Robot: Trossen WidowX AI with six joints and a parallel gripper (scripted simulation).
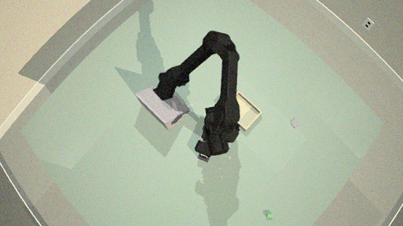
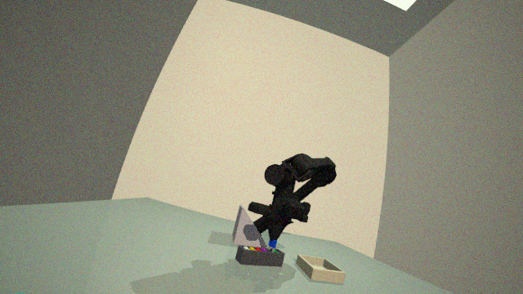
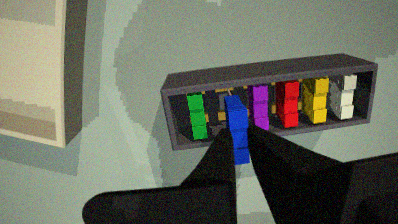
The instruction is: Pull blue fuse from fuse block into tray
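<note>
Right now my gripper tip is 1 cm past the green fuse, 2 cm to the right of it and 4 cm above it. Also, from my gripper tip: blue fuse: 1 cm below; then purple fuse: 1 cm ahead, 2 cm to the right, 4 cm below; then red fuse: 1 cm ahead, 4 cm to the right, 4 cm below.
</note>
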